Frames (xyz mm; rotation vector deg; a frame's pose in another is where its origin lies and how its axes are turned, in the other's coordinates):
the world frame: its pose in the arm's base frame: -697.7 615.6 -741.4 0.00 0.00 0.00
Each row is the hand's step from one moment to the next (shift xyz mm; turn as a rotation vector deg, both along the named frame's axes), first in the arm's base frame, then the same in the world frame.
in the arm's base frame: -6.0 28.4 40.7 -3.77 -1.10 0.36
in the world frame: -6.0 28.4 40.7 -3.77 -1.10 0.36
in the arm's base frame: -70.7 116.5 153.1 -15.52 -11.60 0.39
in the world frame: -70.7 116.5 153.1 -15.52 -11.60 0.39
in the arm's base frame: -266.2 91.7 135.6 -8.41 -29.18 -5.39
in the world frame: -266.2 91.7 135.6 -8.41 -29.18 -5.39
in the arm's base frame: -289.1 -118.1 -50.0 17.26 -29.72 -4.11
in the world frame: -289.1 -118.1 -50.0 17.26 -29.72 -4.11
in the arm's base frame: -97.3 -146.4 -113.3 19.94 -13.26 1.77
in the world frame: -97.3 -146.4 -113.3 19.94 -13.26 1.77
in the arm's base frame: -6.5 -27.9 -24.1 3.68 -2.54 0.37
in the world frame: -6.5 -27.9 -24.1 3.68 -2.54 0.37
